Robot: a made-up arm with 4 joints.
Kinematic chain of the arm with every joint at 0, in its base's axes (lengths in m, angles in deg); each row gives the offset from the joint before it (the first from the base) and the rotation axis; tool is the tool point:
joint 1: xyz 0 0 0.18 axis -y
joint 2: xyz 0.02 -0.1 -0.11 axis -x
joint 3: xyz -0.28 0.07 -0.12 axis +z
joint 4: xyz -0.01 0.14 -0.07 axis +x
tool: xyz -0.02 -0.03 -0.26
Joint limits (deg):
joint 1: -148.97..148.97
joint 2: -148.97..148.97
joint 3: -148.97..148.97
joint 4: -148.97..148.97
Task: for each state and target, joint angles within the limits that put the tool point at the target. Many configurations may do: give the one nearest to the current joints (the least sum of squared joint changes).
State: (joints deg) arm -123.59 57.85 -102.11 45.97
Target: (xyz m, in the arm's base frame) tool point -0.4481 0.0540 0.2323
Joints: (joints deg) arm -108.41 10.95 -72.24 72.60
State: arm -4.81 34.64 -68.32 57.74
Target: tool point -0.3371 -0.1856 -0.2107
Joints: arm -46.69 39.61 -73.96 54.55
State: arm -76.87 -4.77 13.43 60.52
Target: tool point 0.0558 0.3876 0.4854
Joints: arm -88.52 -44.69 1.99 90.12
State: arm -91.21 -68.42 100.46 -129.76
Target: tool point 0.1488 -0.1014 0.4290
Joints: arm -130.60 -44.11 86.77 -147.17
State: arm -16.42 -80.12 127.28 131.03
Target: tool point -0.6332 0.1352 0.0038
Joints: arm -6.89 -85.44 114.55 84.30
